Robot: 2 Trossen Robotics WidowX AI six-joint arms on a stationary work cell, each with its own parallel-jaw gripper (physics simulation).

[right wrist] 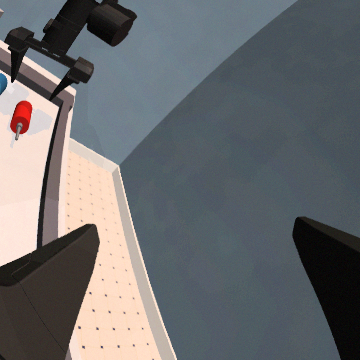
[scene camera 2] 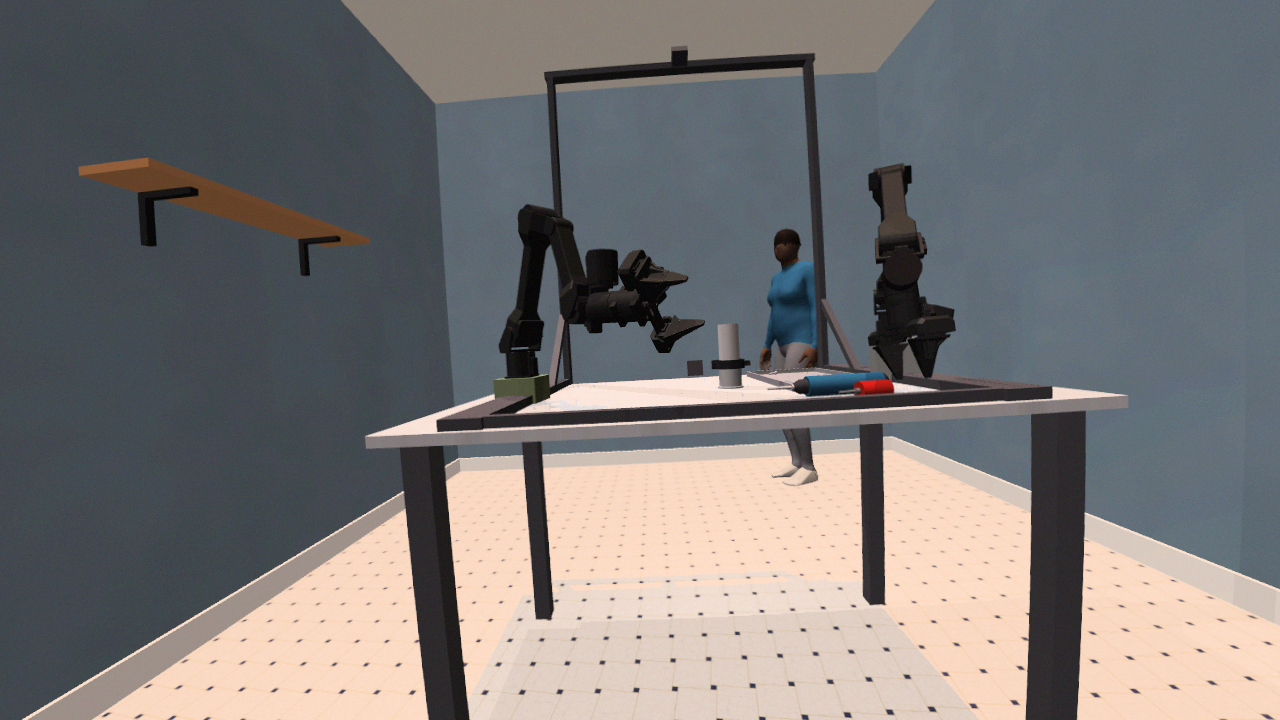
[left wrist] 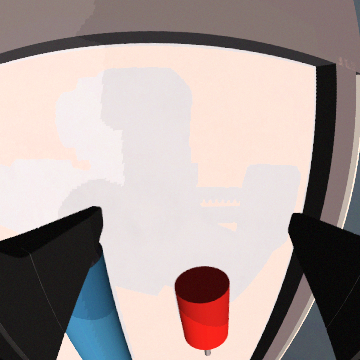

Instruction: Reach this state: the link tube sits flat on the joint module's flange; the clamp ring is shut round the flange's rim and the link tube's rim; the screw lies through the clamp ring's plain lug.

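Frame: origin at the left arm's base, x down, y right, z back, level; centimetres.
Where they show: left gripper, fingertip midpoint: (right wrist: 30, 90) (scene camera 2: 913, 378) (left wrist: 200, 221); right gripper, fingertip midpoint: (right wrist: 198, 232) (scene camera 2: 696, 301); right arm's base at its link origin: (scene camera 2: 522, 377).
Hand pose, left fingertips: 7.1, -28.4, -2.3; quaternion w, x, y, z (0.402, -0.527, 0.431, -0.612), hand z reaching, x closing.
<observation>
Things, the pixels of their top centre, and the offset from my left fingertips, as dx, dy, dz. "pt": a spot on its surface instead.
- pale grey link tube at its top centre: (scene camera 2: 727, 324) -12.8, +18.5, -36.5
- black clamp ring at a spot on its surface: (scene camera 2: 731, 364) pt -2.9, +15.0, -35.5
- red-handled tool at its top centre: (left wrist: 210, 343) (right wrist: 24, 113) (scene camera 2: 863, 381) -0.2, -4.6, -8.9
- blue-handled tool at a spot on its surface: (left wrist: 95, 320) pt -0.6, +3.3, -7.6
- green block at its top centre: (scene camera 2: 522, 377) -2.8, -4.5, -82.6
The pale grey link tube (scene camera 2: 728, 341) stands upright near the middle of the table in scene camera 2. The black clamp ring (scene camera 2: 731, 364) is around the lower part of this upright stack; whether it is shut cannot be told. The joint module and its flange cannot be told apart clearly there. The screw cannot be made out. My left gripper (scene camera 2: 911, 372) (left wrist: 200, 221) (right wrist: 30, 90) is open and empty, low over the table near the red-handled tool (scene camera 2: 875, 387) (left wrist: 204, 315) (right wrist: 22, 115). My right gripper (scene camera 2: 696, 300) (right wrist: 198, 232) is open and empty, raised to the left of the tube.
A blue-handled tool (scene camera 2: 841, 384) (left wrist: 95, 320) (right wrist: 2, 83) lies beside the red-handled one. A dark frame rail (scene camera 2: 680, 410) (left wrist: 325, 125) runs along the table's edges. A flat tray lies behind the tools. A green block (scene camera 2: 510, 389) is by the right arm's base. A person (scene camera 2: 792, 304) stands behind the table.
</observation>
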